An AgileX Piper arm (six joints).
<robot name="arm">
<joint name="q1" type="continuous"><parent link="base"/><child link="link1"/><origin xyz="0 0 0.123"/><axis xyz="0 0 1"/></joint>
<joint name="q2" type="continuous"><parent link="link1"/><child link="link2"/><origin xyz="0 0 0" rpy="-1.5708 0 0"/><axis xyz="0 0 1"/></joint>
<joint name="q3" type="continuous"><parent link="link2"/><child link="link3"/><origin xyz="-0.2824 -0.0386 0"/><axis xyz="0 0 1"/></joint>
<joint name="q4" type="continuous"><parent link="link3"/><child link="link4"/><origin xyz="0.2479 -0.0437 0" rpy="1.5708 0 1.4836"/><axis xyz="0 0 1"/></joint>
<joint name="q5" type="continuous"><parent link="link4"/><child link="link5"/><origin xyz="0 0 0" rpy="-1.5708 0 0"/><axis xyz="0 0 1"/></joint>
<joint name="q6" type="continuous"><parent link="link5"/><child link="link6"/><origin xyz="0 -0.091 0" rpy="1.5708 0 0"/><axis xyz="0 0 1"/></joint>
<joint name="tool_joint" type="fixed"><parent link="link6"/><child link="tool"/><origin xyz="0 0 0"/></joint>
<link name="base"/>
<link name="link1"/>
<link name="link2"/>
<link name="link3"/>
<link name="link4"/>
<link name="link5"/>
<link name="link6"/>
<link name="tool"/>
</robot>
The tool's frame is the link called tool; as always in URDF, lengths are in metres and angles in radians. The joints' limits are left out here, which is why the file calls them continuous.
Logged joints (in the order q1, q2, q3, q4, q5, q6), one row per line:
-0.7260, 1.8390, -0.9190, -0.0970, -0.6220, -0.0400
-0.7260, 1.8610, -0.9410, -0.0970, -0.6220, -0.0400
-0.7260, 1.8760, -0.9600, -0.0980, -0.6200, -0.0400
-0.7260, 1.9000, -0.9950, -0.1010, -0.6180, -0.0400
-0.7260, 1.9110, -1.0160, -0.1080, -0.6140, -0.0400
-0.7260, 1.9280, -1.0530, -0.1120, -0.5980, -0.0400
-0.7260, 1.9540, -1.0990, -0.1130, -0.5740, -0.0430
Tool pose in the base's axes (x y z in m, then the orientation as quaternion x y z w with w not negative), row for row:
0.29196, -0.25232, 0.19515, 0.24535, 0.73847, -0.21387, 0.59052
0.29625, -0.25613, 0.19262, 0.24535, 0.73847, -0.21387, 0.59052
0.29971, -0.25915, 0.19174, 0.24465, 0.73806, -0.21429, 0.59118
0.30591, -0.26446, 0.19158, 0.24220, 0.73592, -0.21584, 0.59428
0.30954, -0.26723, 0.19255, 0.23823, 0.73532, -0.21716, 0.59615
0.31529, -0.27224, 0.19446, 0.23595, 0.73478, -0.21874, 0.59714
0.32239, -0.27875, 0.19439, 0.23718, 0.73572, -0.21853, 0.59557
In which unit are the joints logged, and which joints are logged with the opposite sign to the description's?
The joints are logged in radians. Opposite sign: q6.
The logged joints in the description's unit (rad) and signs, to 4 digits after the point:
-0.7260, 1.8390, -0.9190, -0.0970, -0.6220, 0.0400
-0.7260, 1.8610, -0.9410, -0.0970, -0.6220, 0.0400
-0.7260, 1.8760, -0.9600, -0.0980, -0.6200, 0.0400
-0.7260, 1.9000, -0.9950, -0.1010, -0.6180, 0.0400
-0.7260, 1.9110, -1.0160, -0.1080, -0.6140, 0.0400
-0.7260, 1.9280, -1.0530, -0.1120, -0.5980, 0.0400
-0.7260, 1.9540, -1.0990, -0.1130, -0.5740, 0.0430

